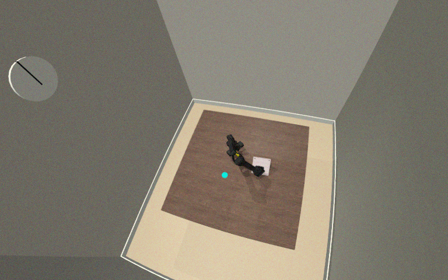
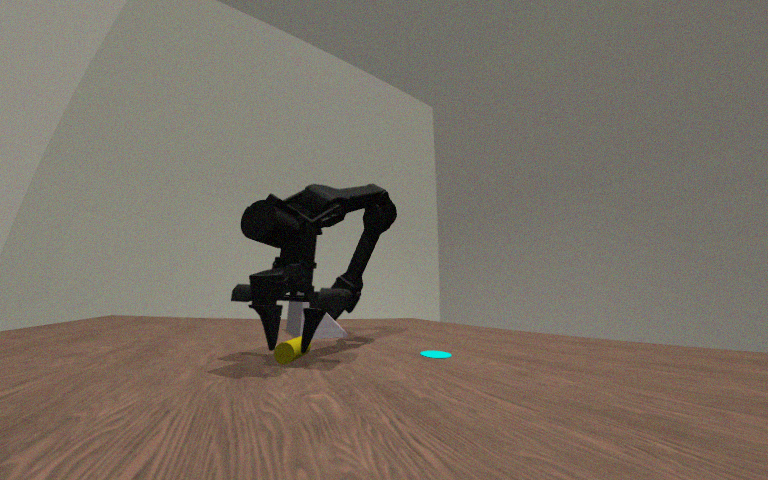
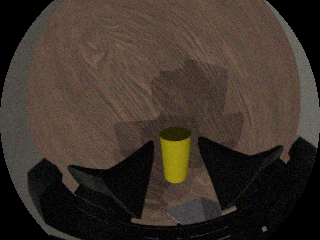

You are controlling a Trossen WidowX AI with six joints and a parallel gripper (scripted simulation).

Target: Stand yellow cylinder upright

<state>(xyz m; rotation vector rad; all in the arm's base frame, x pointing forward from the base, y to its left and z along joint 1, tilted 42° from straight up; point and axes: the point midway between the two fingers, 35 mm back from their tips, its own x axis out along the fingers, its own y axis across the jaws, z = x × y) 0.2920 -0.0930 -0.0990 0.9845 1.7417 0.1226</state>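
The cyan circle is 270 mm to the left of my gripper tip, 40 mm ahead of it and 20 mm below it. From my gripper tip the other things lie so: yellow cylinder (20 mm behind, 10 mm to the left).
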